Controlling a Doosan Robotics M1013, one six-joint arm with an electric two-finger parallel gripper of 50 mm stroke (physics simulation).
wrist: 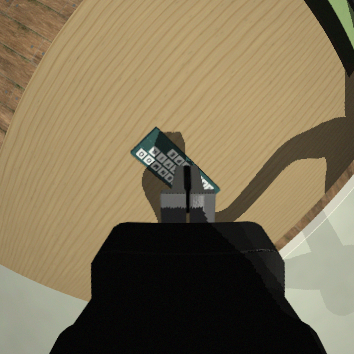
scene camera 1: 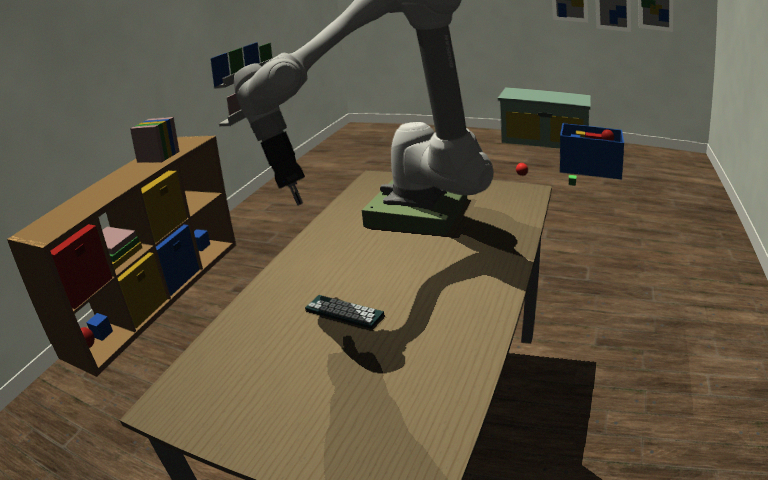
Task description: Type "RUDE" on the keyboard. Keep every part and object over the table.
gripper: wrist; scene camera 1
same spot on gripper: (wrist: 187, 195) = (scene camera 1: 295, 192)
